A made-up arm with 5 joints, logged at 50 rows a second.
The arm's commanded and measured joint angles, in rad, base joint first. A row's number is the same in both.
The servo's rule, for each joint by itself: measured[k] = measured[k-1] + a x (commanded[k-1-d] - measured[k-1]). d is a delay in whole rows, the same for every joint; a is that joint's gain. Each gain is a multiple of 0.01, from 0.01 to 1. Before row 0 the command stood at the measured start. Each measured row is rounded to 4 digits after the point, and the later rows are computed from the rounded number. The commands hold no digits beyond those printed.
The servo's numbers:
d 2
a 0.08 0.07 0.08 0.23 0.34
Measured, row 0:
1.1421, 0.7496, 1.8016, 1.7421, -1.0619
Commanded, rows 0 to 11:
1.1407, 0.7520, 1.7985, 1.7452, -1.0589
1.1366, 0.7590, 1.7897, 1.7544, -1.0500
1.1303, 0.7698, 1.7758, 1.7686, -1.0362
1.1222, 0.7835, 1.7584, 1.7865, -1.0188
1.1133, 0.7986, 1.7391, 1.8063, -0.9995
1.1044, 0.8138, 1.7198, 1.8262, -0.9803
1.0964, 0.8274, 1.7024, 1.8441, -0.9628
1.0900, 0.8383, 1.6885, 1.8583, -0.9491
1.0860, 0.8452, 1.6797, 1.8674, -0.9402
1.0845, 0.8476, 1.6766, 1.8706, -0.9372
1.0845, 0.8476, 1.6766, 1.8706, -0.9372
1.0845, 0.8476, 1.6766, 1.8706, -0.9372
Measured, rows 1 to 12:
1.1421, 0.7496, 1.8016, 1.7421, -1.0619
1.1421, 0.7496, 1.8016, 1.7421, -1.0619
1.1420, 0.7498, 1.8014, 1.7428, -1.0609
1.1416, 0.7504, 1.8005, 1.7455, -1.0572
1.1407, 0.7518, 1.7985, 1.7508, -1.0501
1.1392, 0.7540, 1.7953, 1.7590, -1.0395
1.1371, 0.7571, 1.7908, 1.7699, -1.0259
1.1345, 0.7611, 1.7851, 1.7828, -1.0104
1.1315, 0.7657, 1.7785, 1.7969, -0.9942
1.1282, 0.7708, 1.7713, 1.8110, -0.9789
1.1248, 0.7760, 1.7640, 1.8240, -0.9657
1.1216, 0.7810, 1.7570, 1.8347, -0.9560

